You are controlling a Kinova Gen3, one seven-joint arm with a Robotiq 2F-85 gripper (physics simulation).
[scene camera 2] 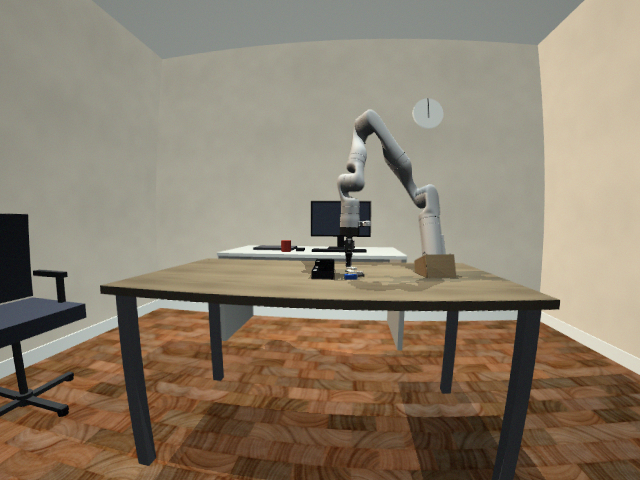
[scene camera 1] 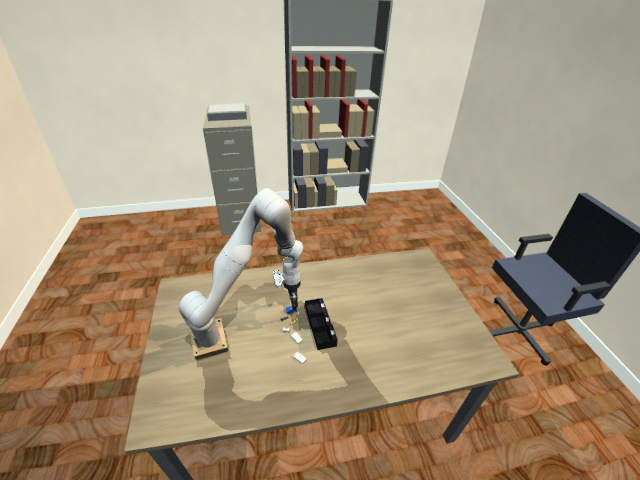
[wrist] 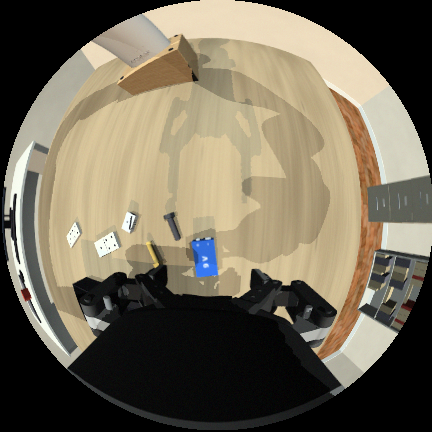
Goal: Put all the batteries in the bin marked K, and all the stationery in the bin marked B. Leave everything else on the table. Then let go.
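Places are measured from the arm's base along level axes (x up, y back, z right), in millimetres.
Pixels of known places: gripper, between the fingertips: (scene camera 2: 348, 265) (scene camera 1: 293, 301) (wrist: 208, 276); arm's base, origin of its link: (scene camera 2: 433, 257) (scene camera 1: 208, 336) (wrist: 149, 52).
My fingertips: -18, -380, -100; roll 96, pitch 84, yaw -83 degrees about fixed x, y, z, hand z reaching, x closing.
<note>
For each thing: its middle in the pictures, then the offset to it from my fingertips, as dx, dy, dz.
- blue 9 V battery, middle of its body: (wrist: 204, 255) (scene camera 2: 351, 276) (scene camera 1: 291, 309) -45, +11, +4
- pencil sharpener, middle of its body: (wrist: 129, 221) (scene camera 1: 286, 329) -48, +59, +107
- black three-compartment bin, middle of its body: (scene camera 2: 324, 268) (scene camera 1: 320, 321) -30, -92, +119
- dark bolt, middle of its body: (wrist: 172, 226) (scene camera 1: 284, 318) -48, +50, +43
- yellow bolt, middle of its body: (wrist: 153, 253) (scene camera 1: 294, 321) -48, +15, +74
A blue 9 V battery (scene camera 1: 290, 309) (scene camera 2: 350, 276) (wrist: 205, 260) lies flat on the table. My gripper (scene camera 1: 294, 308) (scene camera 2: 348, 265) (wrist: 208, 276) is open and empty, pointing down low over the battery; in the wrist view the battery shows between and just beyond the fingertips. A small white block with a dark strip, like a pencil sharpener (scene camera 1: 285, 329) (wrist: 129, 222), lies farther off. The black three-compartment bin (scene camera 1: 326, 345) (scene camera 2: 323, 275) stands beside the objects; its labels are too small to read, and it does not show in the wrist view.
A dark bolt (scene camera 1: 284, 318) (wrist: 174, 227) and a yellow bolt (scene camera 1: 294, 321) (wrist: 153, 254) lie near the battery. Two white dominoes (scene camera 1: 296, 337) (scene camera 1: 299, 357) (wrist: 107, 244) (wrist: 74, 234) lie past the sharpener. The arm's wooden base (scene camera 2: 436, 266) (wrist: 160, 72) stands on the table.
</note>
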